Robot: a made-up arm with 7 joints.
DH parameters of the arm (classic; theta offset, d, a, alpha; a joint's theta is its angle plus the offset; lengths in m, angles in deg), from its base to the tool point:
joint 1: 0 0.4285 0 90
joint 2: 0 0.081 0 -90
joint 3: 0 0.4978 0.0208 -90
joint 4: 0 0.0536 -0.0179 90
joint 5: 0 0.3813 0 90
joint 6: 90 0.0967 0.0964 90
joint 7: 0 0.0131 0 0
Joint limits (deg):
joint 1: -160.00..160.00
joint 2: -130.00..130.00
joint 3: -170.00..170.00
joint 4: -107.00..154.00
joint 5: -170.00..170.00
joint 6: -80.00..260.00
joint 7: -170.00..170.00
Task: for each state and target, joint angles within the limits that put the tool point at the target. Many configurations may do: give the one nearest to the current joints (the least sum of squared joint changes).
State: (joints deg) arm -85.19 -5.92 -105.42 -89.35 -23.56 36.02 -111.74
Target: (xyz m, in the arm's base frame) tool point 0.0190 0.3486 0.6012
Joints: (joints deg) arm -45.59 22.36 -66.50 -107.00 -24.56 54.88 -111.74
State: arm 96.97 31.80 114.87 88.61 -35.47 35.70 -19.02
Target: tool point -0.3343 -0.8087 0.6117
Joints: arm 80.96 63.53 124.87 58.23 -43.24 35.67 -19.02
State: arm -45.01 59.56 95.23 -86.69 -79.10 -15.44 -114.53
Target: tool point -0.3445 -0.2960 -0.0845
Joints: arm -21.04 119.38 47.26 -83.35 -89.85 -3.55 -114.53
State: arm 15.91 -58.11 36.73 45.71 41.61 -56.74 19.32
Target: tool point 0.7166 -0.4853 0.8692
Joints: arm -31.16 -58.18 26.80 -0.31 33.01 -18.45 19.32
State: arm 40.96 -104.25 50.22 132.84 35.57 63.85 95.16
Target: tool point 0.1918 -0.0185 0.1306
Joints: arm 22.73 -89.64 12.85 143.92 39.91 71.23 95.16
